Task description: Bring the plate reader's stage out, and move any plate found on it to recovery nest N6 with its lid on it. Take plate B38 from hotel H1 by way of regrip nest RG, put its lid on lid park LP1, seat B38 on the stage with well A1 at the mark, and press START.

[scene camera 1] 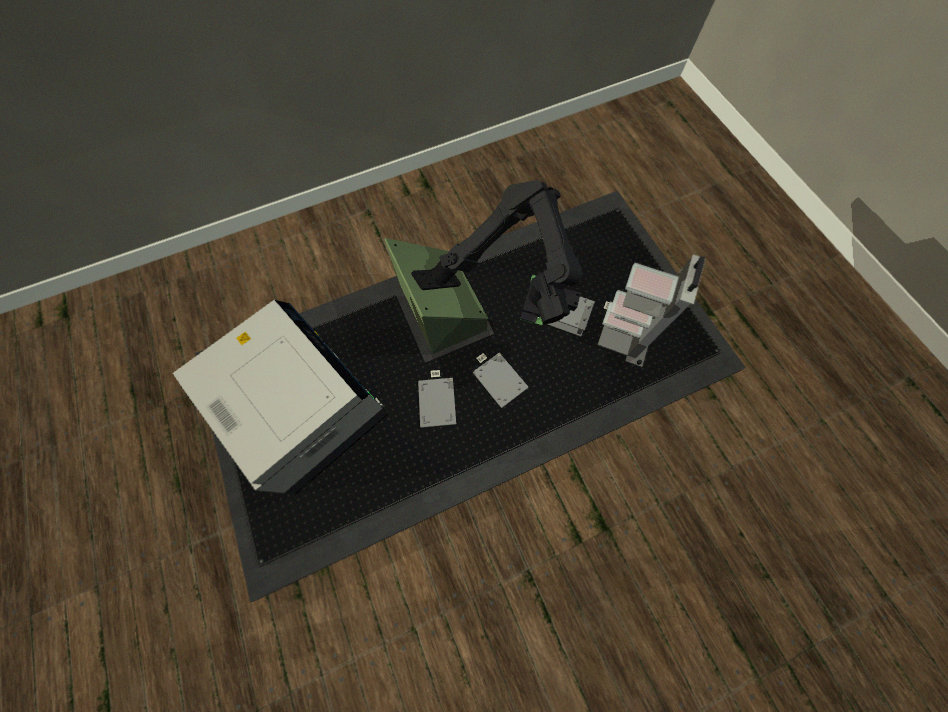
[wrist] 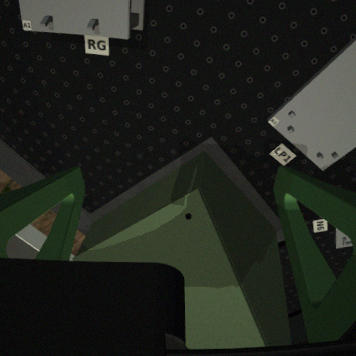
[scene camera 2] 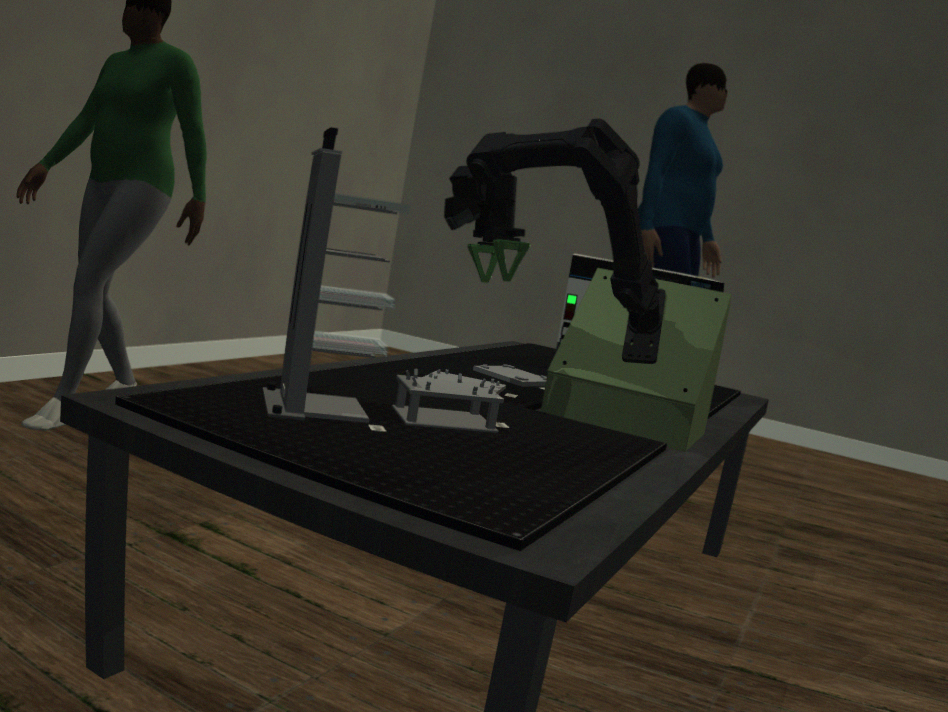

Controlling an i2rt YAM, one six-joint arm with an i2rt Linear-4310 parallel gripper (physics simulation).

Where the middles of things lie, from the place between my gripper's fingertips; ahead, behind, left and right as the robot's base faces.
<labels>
Right now my hand is 70 mm short of the LP1 lid pad [scene camera 1: 501, 381], 170 mm to the left of it and 230 mm above it. Round my hand: nest N6 [scene camera 1: 436, 397] (20 mm ahead, 390 mm to the right, 230 mm below).
</labels>
